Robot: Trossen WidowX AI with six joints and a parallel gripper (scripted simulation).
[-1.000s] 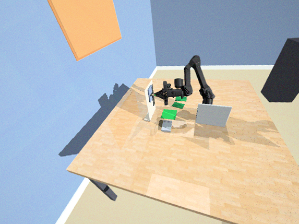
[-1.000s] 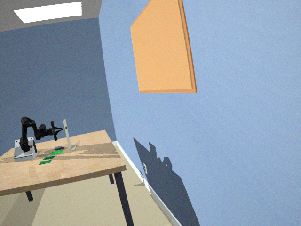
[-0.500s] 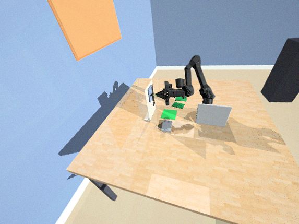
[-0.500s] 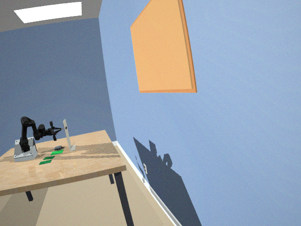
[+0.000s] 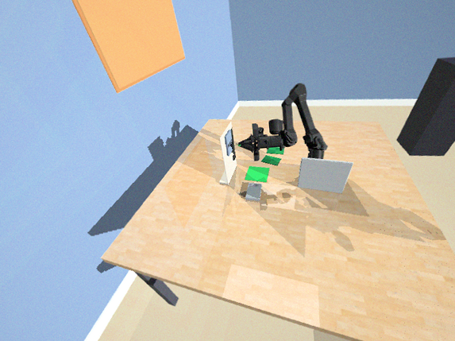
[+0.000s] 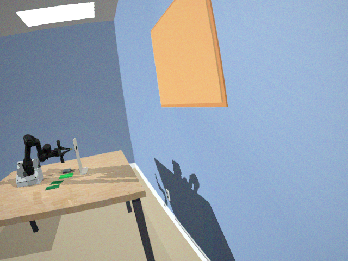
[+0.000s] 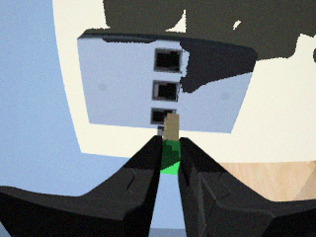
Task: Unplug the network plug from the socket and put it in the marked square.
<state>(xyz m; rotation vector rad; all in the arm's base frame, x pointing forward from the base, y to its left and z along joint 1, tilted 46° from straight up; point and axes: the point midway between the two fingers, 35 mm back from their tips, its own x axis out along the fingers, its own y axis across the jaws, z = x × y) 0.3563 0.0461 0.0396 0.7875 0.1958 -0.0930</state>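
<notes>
Now: gripper tip 60 mm short of the cream panel, 10 mm to the left of it and 80 mm above it. The rest, counted from my gripper tip: green network plug (right at my gripper tip); then grey block (80 mm behind, 120 mm to the left, 210 mm below).
</notes>
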